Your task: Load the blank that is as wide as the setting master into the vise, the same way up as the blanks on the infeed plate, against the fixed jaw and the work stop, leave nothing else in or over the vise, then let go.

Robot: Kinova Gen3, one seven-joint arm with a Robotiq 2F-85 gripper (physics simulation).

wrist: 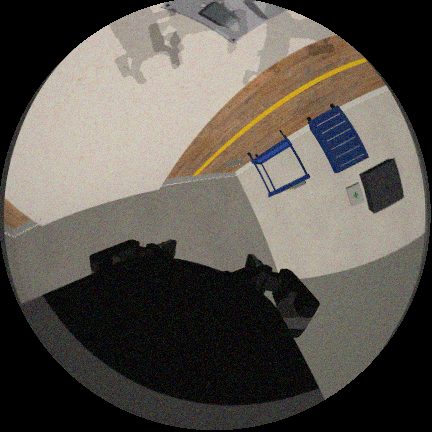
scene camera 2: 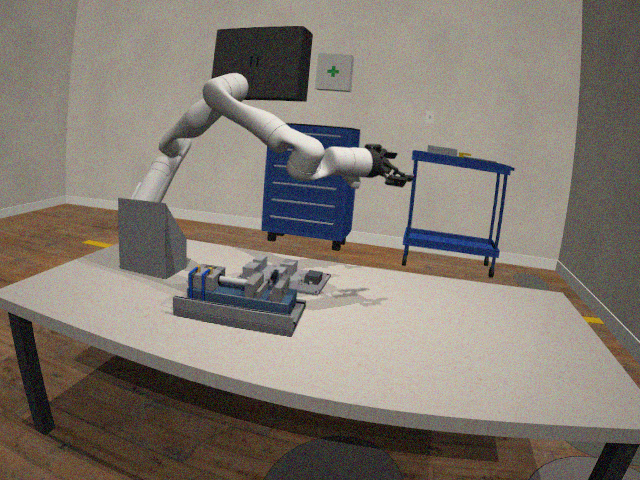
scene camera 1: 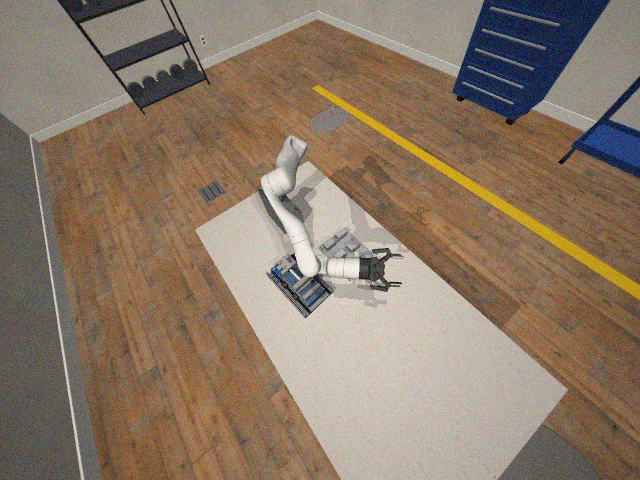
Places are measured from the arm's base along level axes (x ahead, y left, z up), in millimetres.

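Where they show: gripper, fingertip midpoint: (wrist: 209, 255) (scene camera 2: 403, 166) (scene camera 1: 402, 270); arm's base, link origin: (scene camera 2: 141, 212).
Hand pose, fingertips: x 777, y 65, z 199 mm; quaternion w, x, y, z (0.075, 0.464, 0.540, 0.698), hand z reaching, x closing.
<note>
Things, the pixels of their centre, and the offset from my fingertips. "spot": a spot on its surface instead. Level surfaces: height alone.
- vise, body centre: (scene camera 2: 241, 293) (scene camera 1: 298, 280) 247 mm right, 361 mm back, 333 mm down
- grey plate, body centre: (scene camera 2: 284, 277) (scene camera 1: 346, 252) 47 mm left, 322 mm back, 379 mm down
- dark block, body centre: (scene camera 2: 313, 277) 43 mm left, 230 mm back, 362 mm down
- grey tray, surface spot: (scene camera 2: 232, 316) spot: 341 mm right, 350 mm back, 355 mm down
- white table, surface height: 383 mm down
The vise (scene camera 1: 312, 296) (scene camera 2: 235, 299) has a blue bed and grey jaw blocks, with a light rod between two of them in the scene camera 2 view. Beside it lies the grey plate (scene camera 2: 321, 289) (wrist: 234, 32) bearing several grey blocks. A dark block (scene camera 2: 312, 276) (wrist: 218, 13) sits near the plate's end. I cannot tell which block is the setting master or which blank matches its width, nor whether a blank is between the jaws. My gripper (scene camera 1: 399, 269) (scene camera 2: 403, 166) (wrist: 209, 255) is open and empty, pointing sideways high above the table, well apart from vise and plate.
The vise stands in a grey tray (scene camera 2: 232, 316) on the white table (scene camera 1: 413, 361) (scene camera 2: 413, 351). The arm's grey pedestal (scene camera 2: 142, 237) stands at the table's end. A blue drawer cabinet (scene camera 2: 310, 206) and blue cart (scene camera 2: 449, 241) stand on the floor beyond the table.
</note>
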